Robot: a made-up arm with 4 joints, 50 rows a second.
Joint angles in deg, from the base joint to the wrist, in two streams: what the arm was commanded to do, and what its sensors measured. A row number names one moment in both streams.
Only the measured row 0 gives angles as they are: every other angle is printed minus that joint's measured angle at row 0.
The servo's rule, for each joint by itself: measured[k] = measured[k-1] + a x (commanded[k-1-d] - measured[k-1]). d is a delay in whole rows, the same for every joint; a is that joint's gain. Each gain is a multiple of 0.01, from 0.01 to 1. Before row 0 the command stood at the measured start. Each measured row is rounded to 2 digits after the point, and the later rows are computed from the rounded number. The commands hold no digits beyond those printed.
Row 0, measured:
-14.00, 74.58, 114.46, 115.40
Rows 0 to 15, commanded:
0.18, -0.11, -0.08, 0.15
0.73, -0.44, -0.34, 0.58
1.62, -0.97, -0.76, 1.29
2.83, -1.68, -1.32, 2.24
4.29, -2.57, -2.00, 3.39
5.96, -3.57, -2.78, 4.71
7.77, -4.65, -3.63, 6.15
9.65, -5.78, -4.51, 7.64
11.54, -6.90, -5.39, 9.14
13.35, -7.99, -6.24, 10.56
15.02, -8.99, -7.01, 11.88
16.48, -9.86, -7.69, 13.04
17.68, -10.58, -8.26, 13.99
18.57, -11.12, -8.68, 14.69
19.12, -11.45, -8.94, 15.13
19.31, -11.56, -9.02, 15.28
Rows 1 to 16, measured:
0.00, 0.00, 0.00, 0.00
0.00, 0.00, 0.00, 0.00
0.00, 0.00, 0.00, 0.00
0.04, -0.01, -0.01, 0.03
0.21, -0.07, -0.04, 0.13
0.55, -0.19, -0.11, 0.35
1.10, -0.38, -0.23, 0.71
1.87, -0.66, -0.41, 1.22
2.85, -1.04, -0.65, 1.88
4.03, -1.51, -0.95, 2.69
5.38, -2.07, -1.31, 3.63
6.86, -2.70, -1.72, 4.68
8.42, -3.39, -2.17, 5.80
10.00, -4.12, -2.65, 6.96
11.56, -4.87, -3.15, 8.12
13.03, -5.61, -3.66, 9.24
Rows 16 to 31, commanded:
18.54, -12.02, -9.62, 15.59
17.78, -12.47, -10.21, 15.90
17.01, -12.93, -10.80, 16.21
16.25, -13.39, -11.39, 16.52
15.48, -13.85, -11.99, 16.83
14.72, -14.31, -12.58, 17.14
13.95, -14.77, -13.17, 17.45
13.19, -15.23, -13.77, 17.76
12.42, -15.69, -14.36, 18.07
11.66, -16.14, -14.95, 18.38
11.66, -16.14, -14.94, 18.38
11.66, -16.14, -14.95, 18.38
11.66, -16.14, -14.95, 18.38
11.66, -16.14, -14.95, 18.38
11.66, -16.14, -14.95, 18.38
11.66, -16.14, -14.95, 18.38
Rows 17 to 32, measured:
14.36, -6.33, -4.16, 10.28
15.50, -7.00, -4.64, 11.20
16.41, -7.59, -5.08, 11.98
16.92, -8.17, -5.53, 12.67
17.13, -8.73, -6.00, 13.28
17.10, -9.28, -6.48, 13.84
16.90, -9.81, -6.97, 14.35
16.56, -10.34, -7.47, 14.82
16.12, -10.86, -7.98, 15.26
15.60, -11.37, -8.50, 15.68
15.02, -11.87, -9.03, 16.08
14.40, -12.37, -9.56, 16.46
13.74, -12.86, -10.10, 16.82
13.24, -13.29, -10.58, 17.12
12.86, -13.66, -11.02, 17.36
12.57, -13.98, -11.41, 17.55

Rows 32 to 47, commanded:
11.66, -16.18, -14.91, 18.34
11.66, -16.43, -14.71, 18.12
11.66, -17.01, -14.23, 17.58
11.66, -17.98, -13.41, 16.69
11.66, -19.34, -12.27, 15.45
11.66, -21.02, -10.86, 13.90
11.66, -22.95, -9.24, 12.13
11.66, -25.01, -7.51, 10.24
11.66, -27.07, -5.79, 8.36
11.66, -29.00, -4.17, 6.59
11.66, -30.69, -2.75, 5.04
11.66, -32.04, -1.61, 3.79
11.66, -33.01, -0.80, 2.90
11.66, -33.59, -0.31, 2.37
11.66, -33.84, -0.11, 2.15
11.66, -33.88, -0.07, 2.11
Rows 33 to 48, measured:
12.35, -14.26, -11.76, 17.71
12.18, -14.50, -12.08, 17.84
12.06, -14.71, -12.37, 17.94
11.96, -14.90, -12.62, 18.02
11.89, -15.10, -12.83, 18.04
11.83, -15.35, -12.97, 17.95
11.79, -15.69, -13.01, 17.71
11.76, -16.16, -12.94, 17.28
11.74, -16.79, -12.73, 16.64
11.72, -17.59, -12.38, 15.78
11.71, -18.55, -11.89, 14.73
11.70, -19.66, -11.28, 13.52
11.69, -20.87, -10.57, 12.20
11.68, -22.15, -9.79, 10.84
11.68, -23.44, -8.97, 9.50
11.68, -24.68, -8.15, 8.25

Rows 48 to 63, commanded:
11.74, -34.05, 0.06, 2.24
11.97, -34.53, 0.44, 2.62
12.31, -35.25, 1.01, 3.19
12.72, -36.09, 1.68, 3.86
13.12, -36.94, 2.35, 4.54
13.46, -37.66, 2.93, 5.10
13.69, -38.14, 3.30, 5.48
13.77, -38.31, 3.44, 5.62
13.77, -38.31, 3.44, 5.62
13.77, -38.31, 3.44, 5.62
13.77, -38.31, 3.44, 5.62
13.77, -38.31, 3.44, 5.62
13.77, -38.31, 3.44, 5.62
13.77, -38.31, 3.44, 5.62
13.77, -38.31, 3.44, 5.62
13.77, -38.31, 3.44, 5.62
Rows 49 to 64, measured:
11.68, -25.84, -7.37, 7.13
11.68, -26.88, -6.64, 6.18
11.68, -27.79, -5.98, 5.41
11.69, -28.60, -5.38, 4.81
11.76, -29.37, -4.80, 4.39
11.89, -30.13, -4.22, 4.16
12.09, -30.90, -3.63, 4.10
12.34, -31.69, -3.03, 4.18
12.61, -32.47, -2.43, 4.35
12.87, -33.21, -1.86, 4.56
13.09, -33.87, -1.33, 4.76
13.25, -34.45, -0.85, 4.92
13.37, -34.95, -0.42, 5.05
13.47, -35.39, -0.03, 5.16
13.54, -35.77, 0.32, 5.25
13.60, -36.10, 0.63, 5.32

